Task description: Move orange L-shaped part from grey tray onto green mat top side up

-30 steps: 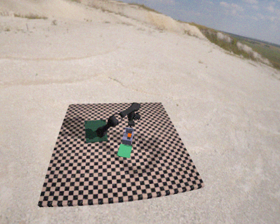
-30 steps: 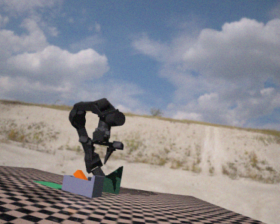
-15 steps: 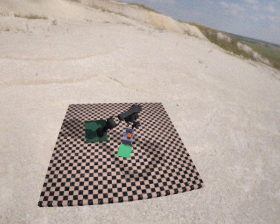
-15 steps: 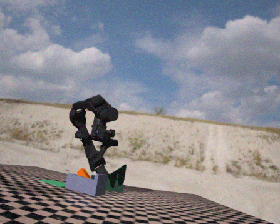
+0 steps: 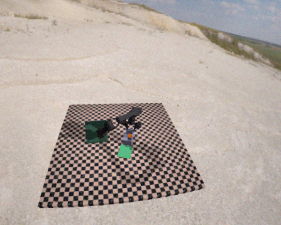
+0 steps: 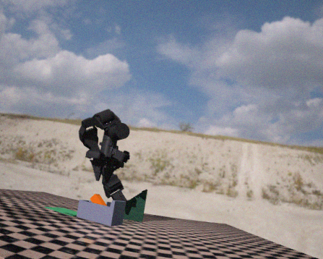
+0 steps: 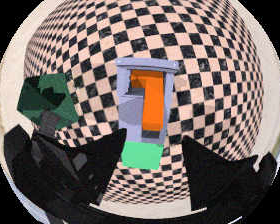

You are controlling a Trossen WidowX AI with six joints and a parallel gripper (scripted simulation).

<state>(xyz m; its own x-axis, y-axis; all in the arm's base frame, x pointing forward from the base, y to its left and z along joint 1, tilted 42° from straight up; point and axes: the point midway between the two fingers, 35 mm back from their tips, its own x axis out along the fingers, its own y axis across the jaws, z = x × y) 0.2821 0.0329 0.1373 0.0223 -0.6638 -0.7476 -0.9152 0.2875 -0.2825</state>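
My gripper tip is 110 mm above the orange L-shaped part and 40 mm to the right of it. From my gripper tip the other things lie so: green mat 160 mm below, 130 mm to the right, 70 mm behind.
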